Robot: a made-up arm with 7 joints.
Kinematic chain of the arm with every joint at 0, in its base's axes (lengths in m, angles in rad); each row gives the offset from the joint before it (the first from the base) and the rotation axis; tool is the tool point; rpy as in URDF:
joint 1: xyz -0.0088 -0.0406 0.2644 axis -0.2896 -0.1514 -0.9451
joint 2: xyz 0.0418 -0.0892 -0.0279 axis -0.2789 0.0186 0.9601
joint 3: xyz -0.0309 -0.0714 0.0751 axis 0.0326 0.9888 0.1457
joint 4: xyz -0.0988 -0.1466 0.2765 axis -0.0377 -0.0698 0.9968
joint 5: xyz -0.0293 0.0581 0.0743 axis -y
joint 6: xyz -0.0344 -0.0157 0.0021 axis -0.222 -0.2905 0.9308
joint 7: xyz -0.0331 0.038 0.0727 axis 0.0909 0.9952 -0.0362
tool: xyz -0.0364 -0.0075 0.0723 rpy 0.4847 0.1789 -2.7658
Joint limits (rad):
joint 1: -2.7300..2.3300
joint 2: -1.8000..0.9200
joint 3: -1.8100..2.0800
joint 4: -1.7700..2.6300
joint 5: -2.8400..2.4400
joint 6: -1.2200..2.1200
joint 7: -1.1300..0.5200
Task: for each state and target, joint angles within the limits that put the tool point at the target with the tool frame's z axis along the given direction. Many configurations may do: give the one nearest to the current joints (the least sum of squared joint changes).
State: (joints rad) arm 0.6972 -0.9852 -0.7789 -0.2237 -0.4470 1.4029 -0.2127
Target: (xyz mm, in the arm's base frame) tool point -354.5 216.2 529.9 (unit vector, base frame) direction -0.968 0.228 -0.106
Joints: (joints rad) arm -0.1282 -1.5610 -0.9294 -0.1449 -1.0671 2.0972 -0.6834
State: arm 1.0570 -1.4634 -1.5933 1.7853 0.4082 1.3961 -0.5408
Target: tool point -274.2 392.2 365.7 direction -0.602 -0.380 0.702
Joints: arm 1.2322 -0.8570 -0.8573 1.9363 0.2503 1.5256 -1.0642
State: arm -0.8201 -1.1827 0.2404 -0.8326 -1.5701 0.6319 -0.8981
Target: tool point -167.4 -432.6 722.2 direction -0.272 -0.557 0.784
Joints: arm -0.5742 -1.2794 -0.0834 -0.5367 -1.4033 0.9415 -0.6389
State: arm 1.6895 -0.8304 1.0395 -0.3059 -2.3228 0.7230 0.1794
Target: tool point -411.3 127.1 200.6 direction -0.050 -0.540 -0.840
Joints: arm 1.7442 -1.4609 1.2143 -0.3126 -2.8078 0.8159 -0.2587
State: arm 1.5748 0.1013 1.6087 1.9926 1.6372 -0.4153 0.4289
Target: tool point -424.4 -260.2 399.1 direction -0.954 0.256 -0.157
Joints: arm 1.8225 0.2292 2.0800 2.2657 1.8208 0.4065 0.5200
